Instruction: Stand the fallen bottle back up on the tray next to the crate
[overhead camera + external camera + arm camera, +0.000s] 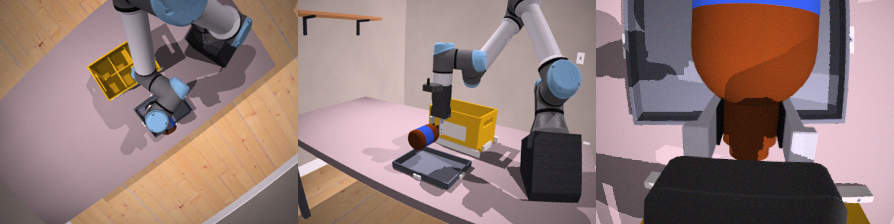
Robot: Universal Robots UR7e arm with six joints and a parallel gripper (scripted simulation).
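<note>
My hand is 5 cm to the right of the bottle, 1 cm short of it and 1 cm above it. Round my hand: dark grey tray (13 cm below, 5 cm to the left, 1 cm behind); then yellow crate (24 cm to the right, 6 cm below, 3 cm behind).
</note>
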